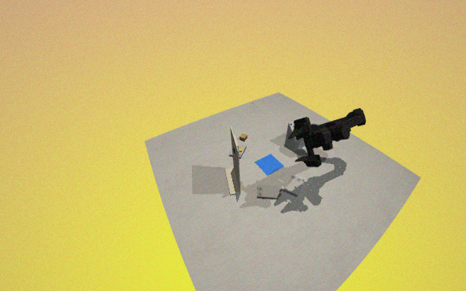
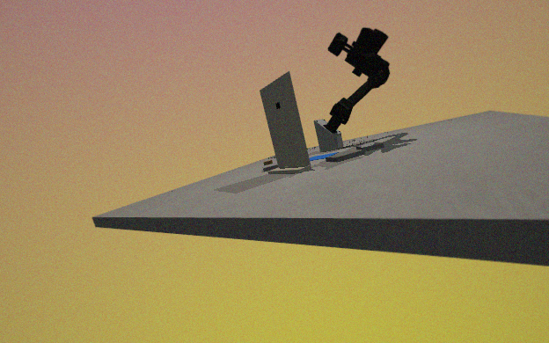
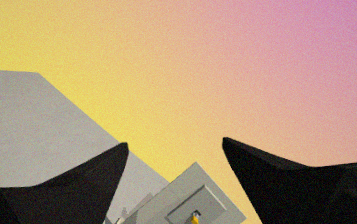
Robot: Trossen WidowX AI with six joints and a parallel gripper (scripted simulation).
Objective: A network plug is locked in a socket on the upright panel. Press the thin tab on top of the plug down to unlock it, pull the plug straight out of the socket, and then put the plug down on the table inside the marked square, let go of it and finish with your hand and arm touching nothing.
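My gripper tip is 10 cm short of the grey plug, 21 cm to the left of it and 11 cm above it. The rest, counted from my gripper tip: grey panel: 12 cm ahead, 21 cm to the right, 20 cm below.
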